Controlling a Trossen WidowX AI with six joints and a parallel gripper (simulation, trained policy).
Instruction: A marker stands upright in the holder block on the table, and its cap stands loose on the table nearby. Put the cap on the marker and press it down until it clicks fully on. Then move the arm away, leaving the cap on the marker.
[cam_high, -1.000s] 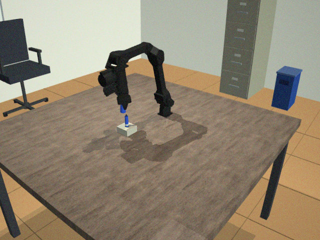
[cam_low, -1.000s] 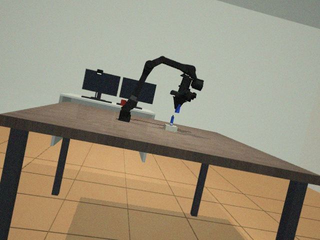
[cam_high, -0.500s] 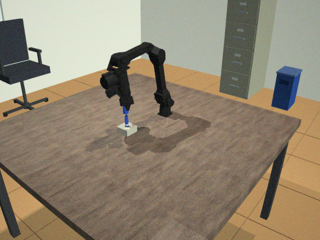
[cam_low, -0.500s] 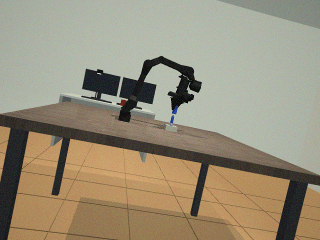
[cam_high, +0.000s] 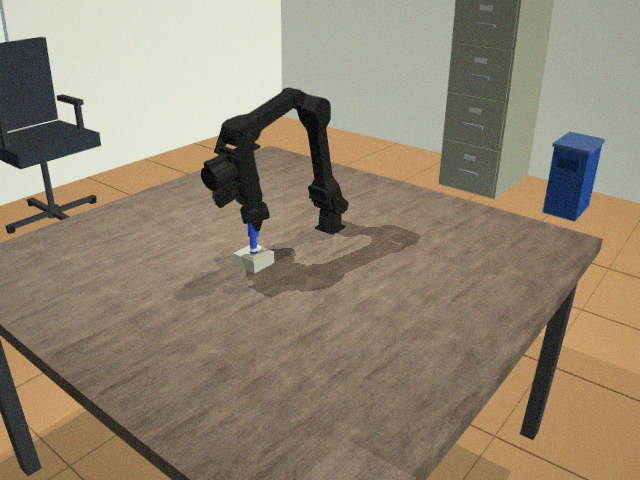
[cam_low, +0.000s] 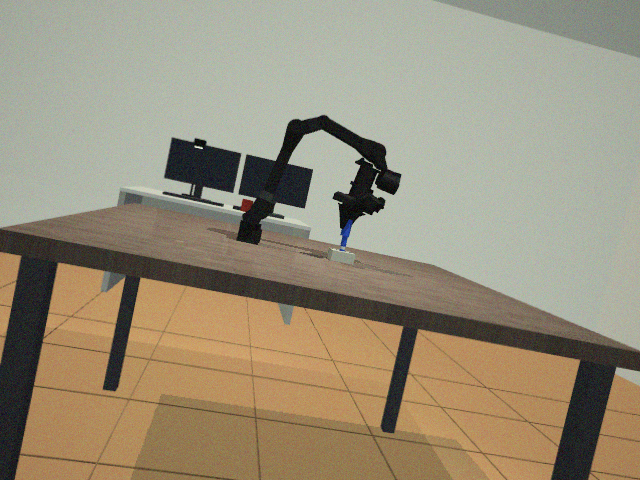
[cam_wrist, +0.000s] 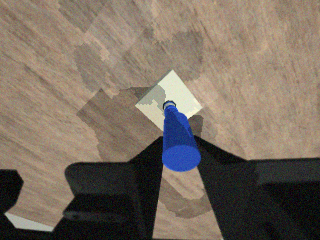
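Now: gripper tip 10 mm short of the white holder block, 10 mm to the left of it and 80 mm above it. Also, from my gripper tip: blue cap 10 mm ahead, 10 mm above.
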